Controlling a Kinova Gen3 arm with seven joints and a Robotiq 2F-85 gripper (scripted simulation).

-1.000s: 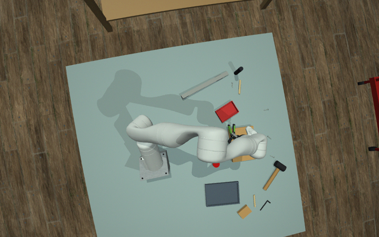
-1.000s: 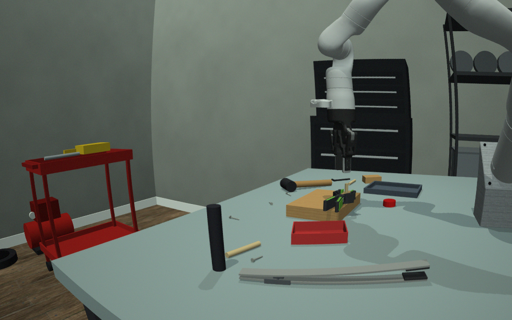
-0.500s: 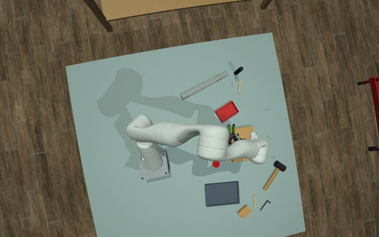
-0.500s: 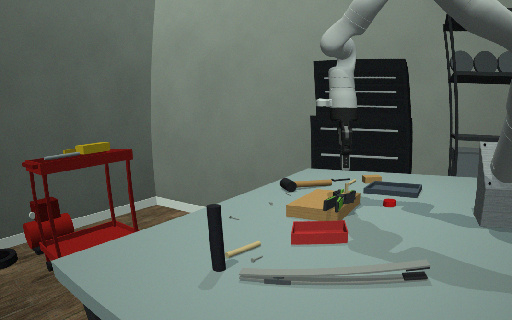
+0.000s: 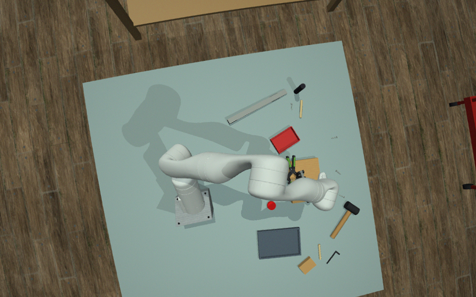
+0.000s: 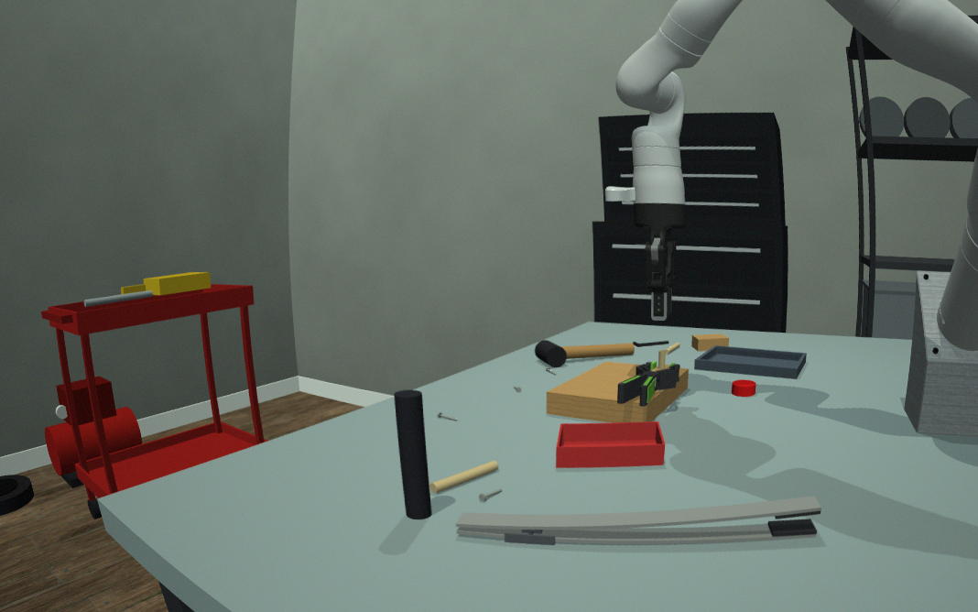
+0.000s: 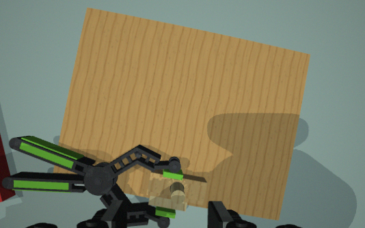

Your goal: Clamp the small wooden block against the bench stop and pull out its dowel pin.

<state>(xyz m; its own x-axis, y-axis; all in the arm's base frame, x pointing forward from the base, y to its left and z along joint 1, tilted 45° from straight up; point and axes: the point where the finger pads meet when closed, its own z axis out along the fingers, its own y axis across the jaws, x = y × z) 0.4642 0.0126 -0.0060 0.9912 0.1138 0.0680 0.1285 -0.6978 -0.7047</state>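
Right now my hand is 9 cm above the dowel pin and 1 cm to the left of it. From my hand the other things lie so: red puck: 13 cm below, 12 cm behind, 10 cm to the right; then small wooden block: 10 cm below, 1 cm to the right; then wooden bench board: 12 cm below, 6 cm ahead, 1 cm to the right.
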